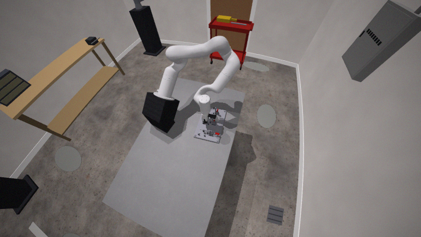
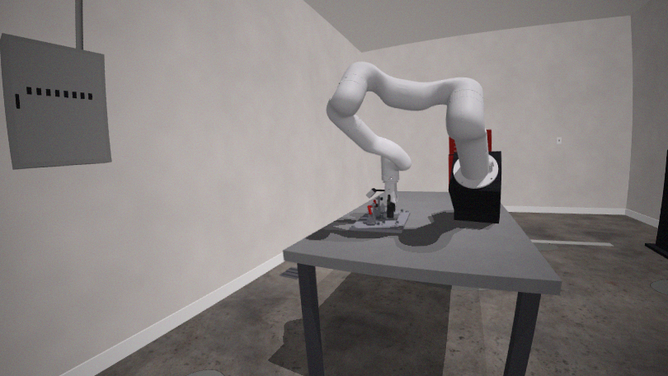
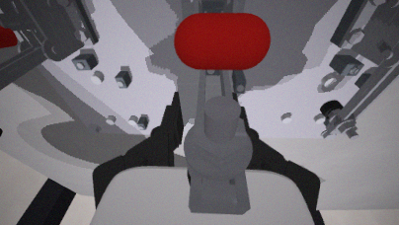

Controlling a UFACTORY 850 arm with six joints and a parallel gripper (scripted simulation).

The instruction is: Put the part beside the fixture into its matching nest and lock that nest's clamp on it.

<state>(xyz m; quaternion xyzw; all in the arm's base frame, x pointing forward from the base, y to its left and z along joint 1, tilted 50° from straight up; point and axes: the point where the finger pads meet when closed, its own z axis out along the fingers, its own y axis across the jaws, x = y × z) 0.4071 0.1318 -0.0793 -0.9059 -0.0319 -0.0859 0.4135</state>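
My gripper is now 1 cm above the grey block part. Round my hand: grey fixture plate: 4 cm ahead, 4 cm below.
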